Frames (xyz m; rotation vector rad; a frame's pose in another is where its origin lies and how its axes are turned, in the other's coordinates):
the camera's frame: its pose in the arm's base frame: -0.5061 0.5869 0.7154 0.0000 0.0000 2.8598
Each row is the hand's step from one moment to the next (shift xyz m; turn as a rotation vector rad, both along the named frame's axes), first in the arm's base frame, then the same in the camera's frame.
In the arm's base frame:
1: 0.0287 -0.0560 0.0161 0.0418 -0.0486 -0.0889
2: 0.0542 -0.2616 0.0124 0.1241 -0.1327 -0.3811
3: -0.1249 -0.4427 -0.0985 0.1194 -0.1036 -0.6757
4: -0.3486 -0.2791 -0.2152 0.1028 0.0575 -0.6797
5: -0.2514 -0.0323 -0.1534 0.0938 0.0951 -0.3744
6: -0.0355 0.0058 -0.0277 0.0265 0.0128 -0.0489
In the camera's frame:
1: -0.0431 0.0458 0.0161 -0.0537 0.0351 -0.0889
2: -0.1248 0.2362 0.0124 -0.1561 0.0930 -0.3811
3: -0.0031 0.4600 -0.0985 -0.1435 0.0663 -0.6757
4: 0.2572 0.3650 -0.2152 -0.0828 -0.0838 -0.6797
5: 0.2325 0.1009 -0.1534 -0.0637 -0.1174 -0.3744
6: 0.0357 0.0043 -0.0277 -0.0219 -0.0197 -0.0489

